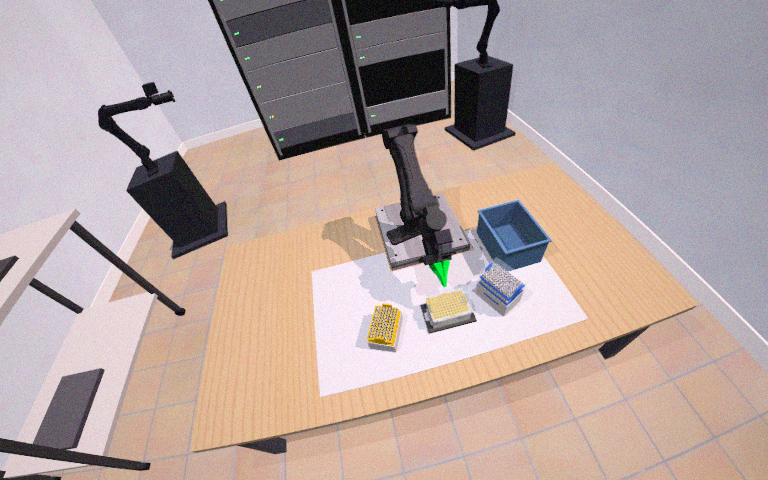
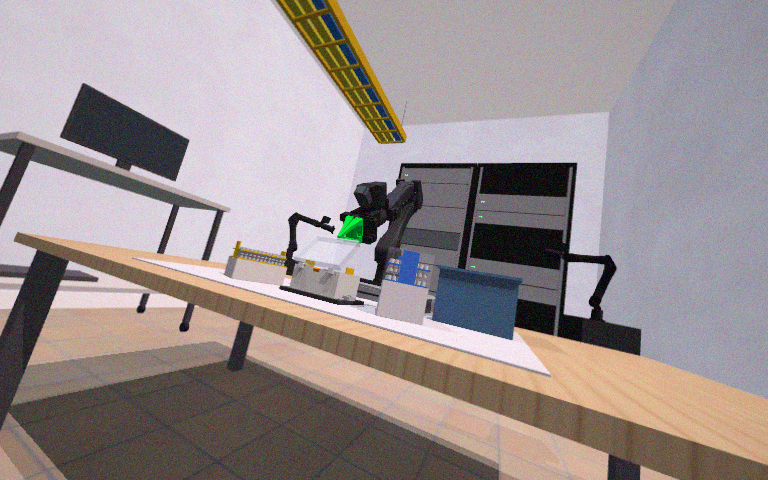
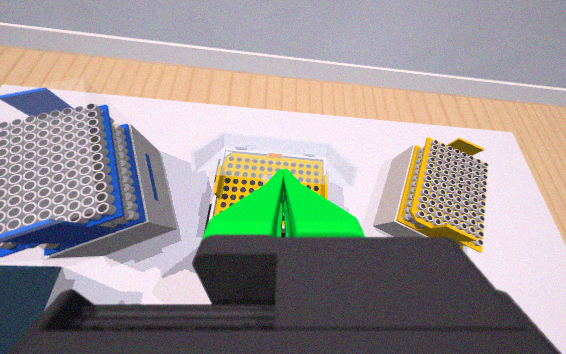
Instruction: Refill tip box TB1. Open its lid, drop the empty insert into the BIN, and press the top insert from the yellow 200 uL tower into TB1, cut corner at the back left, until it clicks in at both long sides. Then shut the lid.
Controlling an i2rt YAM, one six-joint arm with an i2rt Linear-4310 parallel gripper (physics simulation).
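Note:
TB1 (image 1: 453, 322) (image 2: 322, 283) is a pale box on a dark base at the mat's middle. Its clear lid (image 2: 327, 253) (image 3: 341, 162) is tilted partly open, its raised edge towards the arm. The yellow insert (image 3: 235, 190) with empty dark holes sits inside. My gripper (image 1: 444, 283) (image 2: 340, 236) (image 3: 283, 177) is shut and empty, its green tips close to the lid's raised edge; whether they touch is unclear. The yellow tower (image 1: 385, 325) (image 2: 254, 270) (image 3: 452, 192) stands beside TB1, with a tip-filled insert on top. The blue BIN (image 1: 512, 226) (image 2: 475, 300) stands near the arm's base.
A blue tip tower (image 1: 501, 286) (image 2: 403, 297) (image 3: 55, 170) stands on TB1's other side, between it and the bin. The towers and TB1 stand on a white mat (image 1: 351, 370) on the wooden table (image 1: 254, 339). Two other arms stand on black pedestals beyond the table.

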